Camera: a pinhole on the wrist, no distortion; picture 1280 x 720 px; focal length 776.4 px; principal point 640.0 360.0 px. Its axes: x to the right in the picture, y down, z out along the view. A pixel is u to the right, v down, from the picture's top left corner.
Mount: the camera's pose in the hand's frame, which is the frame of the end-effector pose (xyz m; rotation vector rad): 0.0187 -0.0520 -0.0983 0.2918 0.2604 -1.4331
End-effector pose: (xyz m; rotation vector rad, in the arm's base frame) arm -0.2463 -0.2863 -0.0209 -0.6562 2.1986 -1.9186
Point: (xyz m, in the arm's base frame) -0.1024 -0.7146 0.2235
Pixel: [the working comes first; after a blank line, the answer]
In the camera's frame: 0.0711 0.0640 0.5579

739.0 449.1
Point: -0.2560 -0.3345 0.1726
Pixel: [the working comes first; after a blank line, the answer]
In the camera's frame: 0.0967 0.0313 0.1468

1151.2 525.3
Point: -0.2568 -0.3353 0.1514
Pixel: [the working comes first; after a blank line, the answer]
In the camera's frame: 0.0757 0.0312 0.1434

1050.2 529.2
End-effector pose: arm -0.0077 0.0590 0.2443 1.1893 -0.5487 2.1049
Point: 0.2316 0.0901 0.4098
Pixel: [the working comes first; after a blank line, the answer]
In the camera's frame: 0.0365 0.0400 0.3356

724.4 452.5
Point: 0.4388 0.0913 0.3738
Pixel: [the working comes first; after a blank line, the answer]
In the camera's frame: 0.1238 -0.0804 0.4843

838.4 231.1
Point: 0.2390 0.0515 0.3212
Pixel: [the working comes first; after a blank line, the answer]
In the camera's frame: 0.0072 -0.0493 0.3120

657.8 237.3
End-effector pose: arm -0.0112 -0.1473 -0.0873 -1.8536 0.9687 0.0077
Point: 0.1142 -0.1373 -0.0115
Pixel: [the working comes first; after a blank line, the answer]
In the camera's frame: 0.0418 0.0244 0.1405

870.9 495.0
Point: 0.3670 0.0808 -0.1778
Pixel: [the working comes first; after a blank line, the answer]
In the camera's frame: -0.0052 0.1363 0.4932

631.8 574.6
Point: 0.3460 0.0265 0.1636
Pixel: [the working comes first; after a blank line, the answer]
In the camera's frame: 0.2792 -0.0188 0.3708

1224.6 320.6
